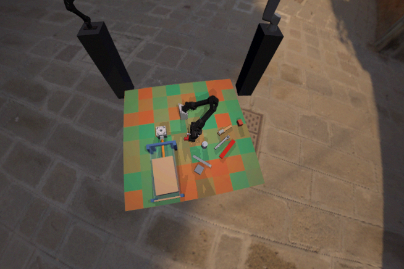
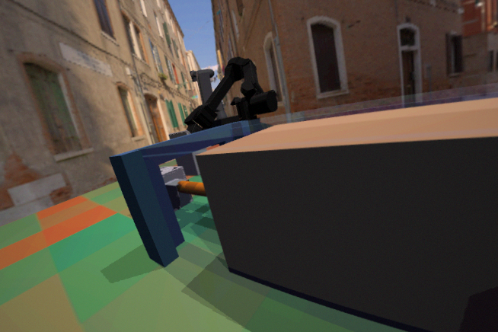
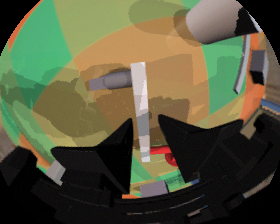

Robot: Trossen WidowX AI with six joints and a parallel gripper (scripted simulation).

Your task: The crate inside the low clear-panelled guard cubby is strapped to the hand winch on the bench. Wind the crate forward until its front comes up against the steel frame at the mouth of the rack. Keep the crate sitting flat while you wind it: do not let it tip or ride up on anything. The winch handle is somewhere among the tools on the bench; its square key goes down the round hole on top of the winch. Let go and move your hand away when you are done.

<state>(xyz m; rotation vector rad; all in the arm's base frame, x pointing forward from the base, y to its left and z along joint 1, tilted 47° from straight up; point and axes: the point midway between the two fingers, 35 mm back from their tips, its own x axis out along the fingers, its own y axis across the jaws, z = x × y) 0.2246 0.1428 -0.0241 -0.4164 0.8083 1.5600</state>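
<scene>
My gripper tip is 6 cm to the left of the red knob, 2 cm short of it and 1 cm below it. Also, from my gripper tip: grey flat bar 27 cm ahead, 7 cm to the left, 1 cm below; grey winch handle 1 cm to the right, 1 cm above; round puck 12 cm ahead, 10 cm to the left, 3 cm above.
</scene>
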